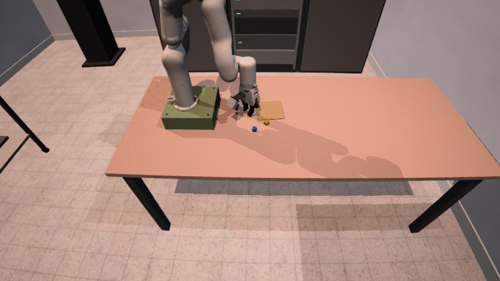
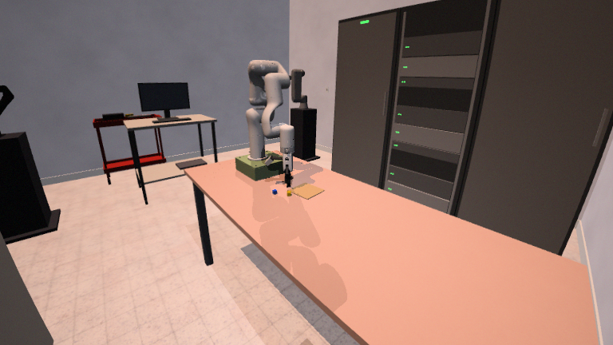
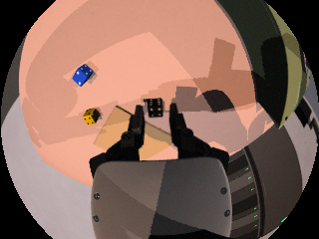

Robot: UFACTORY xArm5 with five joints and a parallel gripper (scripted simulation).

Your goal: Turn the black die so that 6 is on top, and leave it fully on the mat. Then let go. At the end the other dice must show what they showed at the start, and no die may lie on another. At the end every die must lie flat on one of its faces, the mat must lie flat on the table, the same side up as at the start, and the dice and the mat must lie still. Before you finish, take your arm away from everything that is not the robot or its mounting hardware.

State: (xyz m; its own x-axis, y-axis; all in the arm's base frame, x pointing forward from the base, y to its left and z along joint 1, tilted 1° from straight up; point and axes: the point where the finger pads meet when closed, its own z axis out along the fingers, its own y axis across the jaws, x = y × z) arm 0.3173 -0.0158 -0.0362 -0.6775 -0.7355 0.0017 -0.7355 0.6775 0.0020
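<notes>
Now: hand 4 cm above the black die. Round my hand: blue die 11 cm to the right, 4 cm below, 3 cm ahead; yellow die 9 cm ahead, 7 cm to the right, 4 cm below; tan mat 11 cm ahead, 4 cm to the left, 4 cm below.
</notes>
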